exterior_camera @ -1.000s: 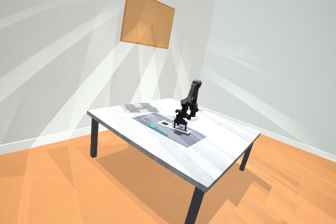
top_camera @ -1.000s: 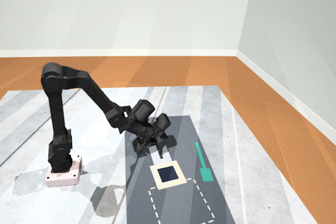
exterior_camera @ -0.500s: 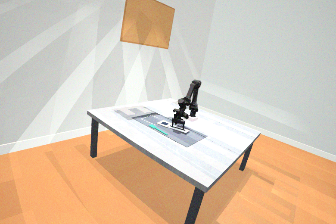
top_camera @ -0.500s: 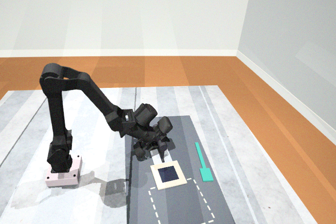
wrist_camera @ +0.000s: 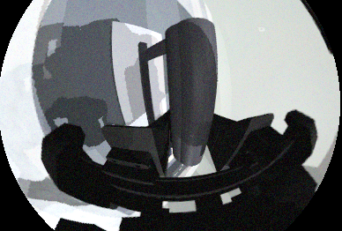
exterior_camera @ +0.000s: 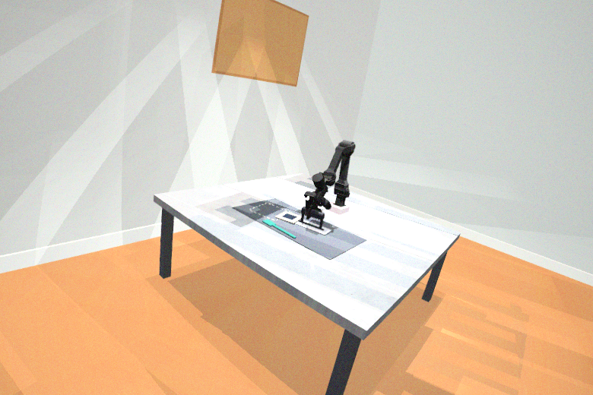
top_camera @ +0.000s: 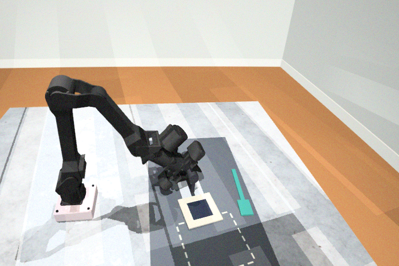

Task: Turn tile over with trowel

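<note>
Now: the dark mat 7 cm below my gripper tip, 4 cm to the right of it and 1 cm ahead of it. Round my gripper tip: teal trowel: 15 cm ahead, 6 cm to the right, 5 cm below; tile: 11 cm to the right, 4 cm below.
</note>
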